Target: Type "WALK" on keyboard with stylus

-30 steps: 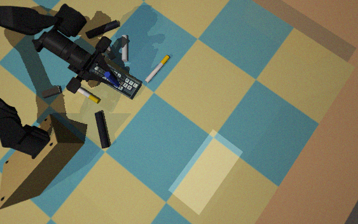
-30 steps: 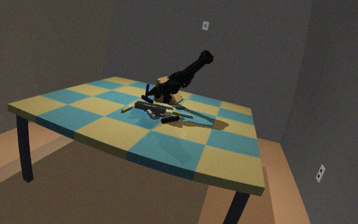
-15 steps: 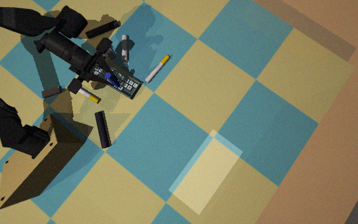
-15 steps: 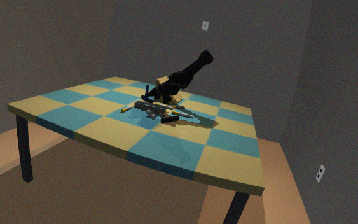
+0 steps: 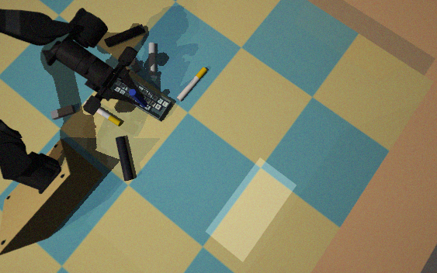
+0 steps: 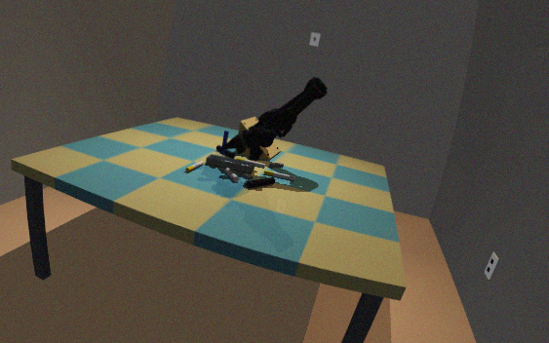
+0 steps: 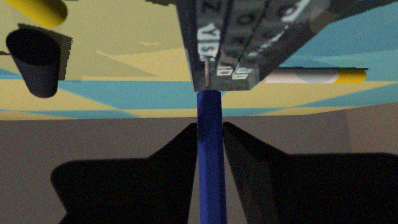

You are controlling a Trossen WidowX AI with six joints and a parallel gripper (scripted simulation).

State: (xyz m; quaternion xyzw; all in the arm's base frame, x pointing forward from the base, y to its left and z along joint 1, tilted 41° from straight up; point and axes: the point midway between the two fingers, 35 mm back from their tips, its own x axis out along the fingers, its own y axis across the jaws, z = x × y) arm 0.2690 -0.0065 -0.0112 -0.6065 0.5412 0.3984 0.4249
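Now: the white cylinder 12 cm ahead of my gripper tip, 9 cm to the left of it and 6 cm below it. The rest, counted from my gripper tip: small grey block: 19 cm to the left, 15 cm behind, 6 cm below; stylus: 1 cm below.
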